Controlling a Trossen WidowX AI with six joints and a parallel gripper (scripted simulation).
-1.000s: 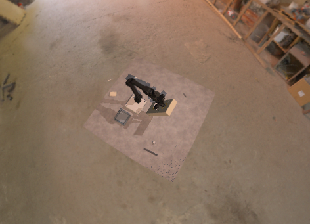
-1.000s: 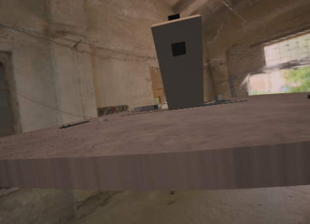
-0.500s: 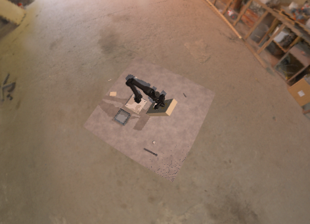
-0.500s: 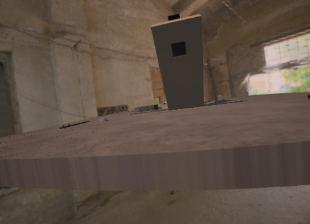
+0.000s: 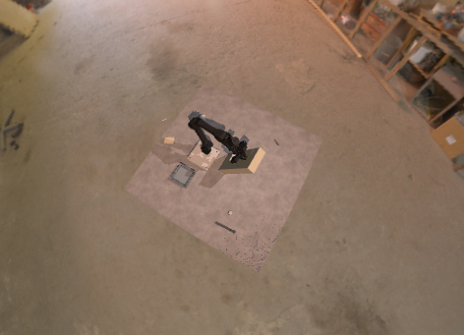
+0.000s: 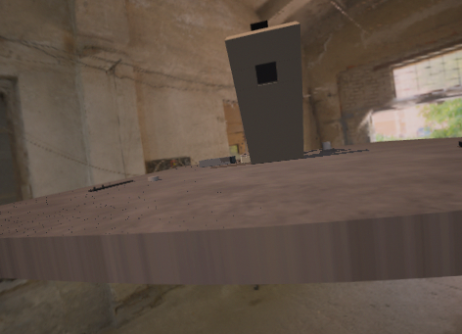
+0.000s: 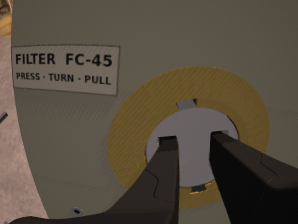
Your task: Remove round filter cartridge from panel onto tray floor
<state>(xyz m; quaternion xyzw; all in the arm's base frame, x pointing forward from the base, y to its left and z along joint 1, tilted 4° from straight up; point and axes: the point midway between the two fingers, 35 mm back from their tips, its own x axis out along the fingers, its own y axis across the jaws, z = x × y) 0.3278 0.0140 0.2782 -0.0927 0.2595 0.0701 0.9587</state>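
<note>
Now: the grey round filter cartridge 10 mm ahead of my gripper tip and 10 mm below it. From my gripper tip the other things lie so: grey tray (400 mm behind, 320 mm to the right, 260 mm below); then small beige block (720 mm behind, 130 mm to the right, 270 mm below).
</note>
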